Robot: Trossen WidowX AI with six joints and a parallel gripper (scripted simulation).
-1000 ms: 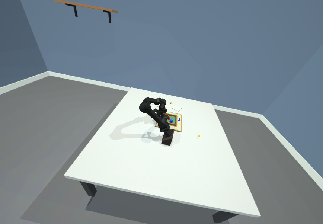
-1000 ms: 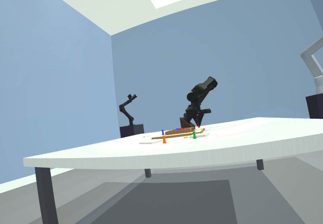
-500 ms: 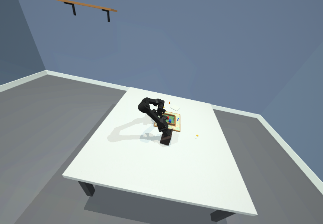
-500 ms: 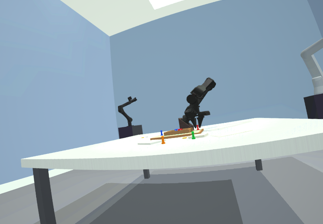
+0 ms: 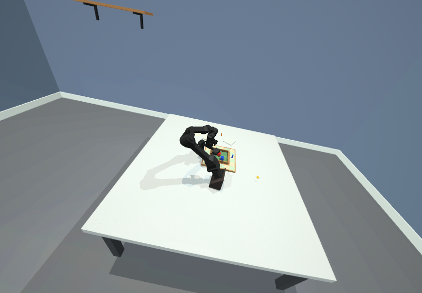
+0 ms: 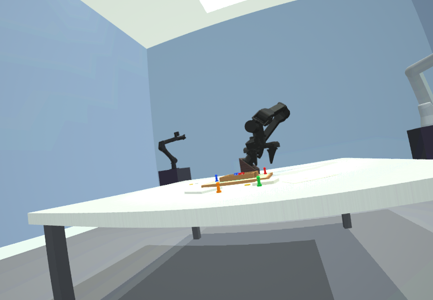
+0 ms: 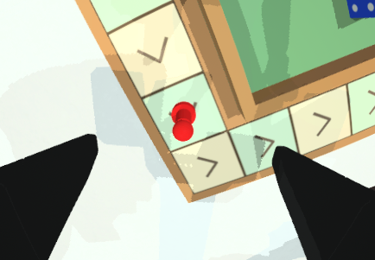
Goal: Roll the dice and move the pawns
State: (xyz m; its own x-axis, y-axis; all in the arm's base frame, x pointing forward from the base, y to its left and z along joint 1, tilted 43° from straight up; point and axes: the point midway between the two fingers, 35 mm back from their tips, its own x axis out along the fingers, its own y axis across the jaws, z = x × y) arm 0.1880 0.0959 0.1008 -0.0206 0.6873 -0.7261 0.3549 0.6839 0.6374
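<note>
The red pawn lies 3 cm below my gripper tip. Round my gripper tip: green pawn: 36 cm ahead, 6 cm to the left, 4 cm below; then blue pawn: 11 cm ahead, 21 cm to the right, 3 cm below; then green tray: 8 cm ahead, 10 cm to the right, 5 cm below.
</note>
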